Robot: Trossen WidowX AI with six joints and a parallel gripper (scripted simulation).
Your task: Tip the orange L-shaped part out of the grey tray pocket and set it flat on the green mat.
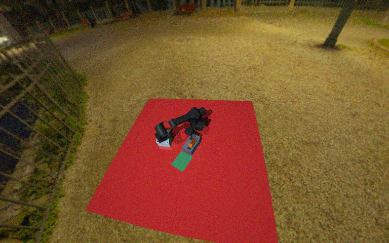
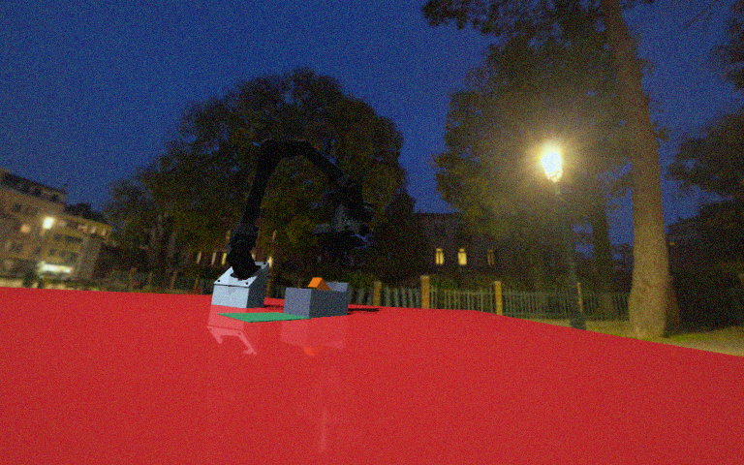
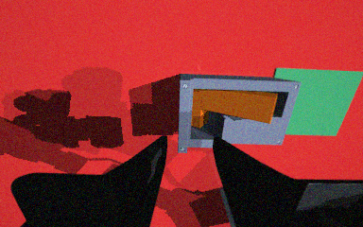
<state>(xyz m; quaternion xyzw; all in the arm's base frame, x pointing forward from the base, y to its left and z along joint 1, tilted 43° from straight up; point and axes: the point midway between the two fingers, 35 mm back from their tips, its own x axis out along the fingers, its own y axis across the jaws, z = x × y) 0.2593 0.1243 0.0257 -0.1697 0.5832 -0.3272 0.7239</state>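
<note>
Right now my gripper tip is 20 mm past the orange L-shaped part, 40 mm to the left of it and 100 mm above it. The rest, counted from my gripper tip: green mat 70 mm behind, 210 mm to the right, 160 mm below.
</note>
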